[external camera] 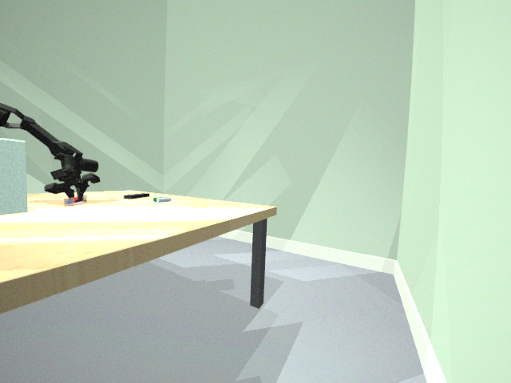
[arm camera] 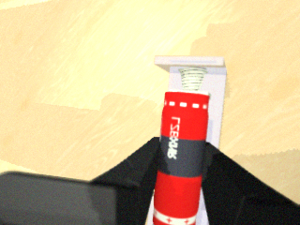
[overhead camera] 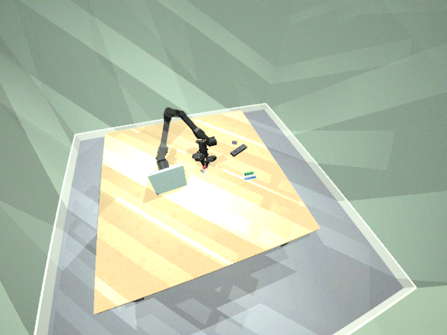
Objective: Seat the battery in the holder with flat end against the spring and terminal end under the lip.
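The red battery lies 10 mm to the left of my gripper tip and 10 mm above it. Round my gripper tip: black bar: 330 mm ahead, 50 mm to the left.
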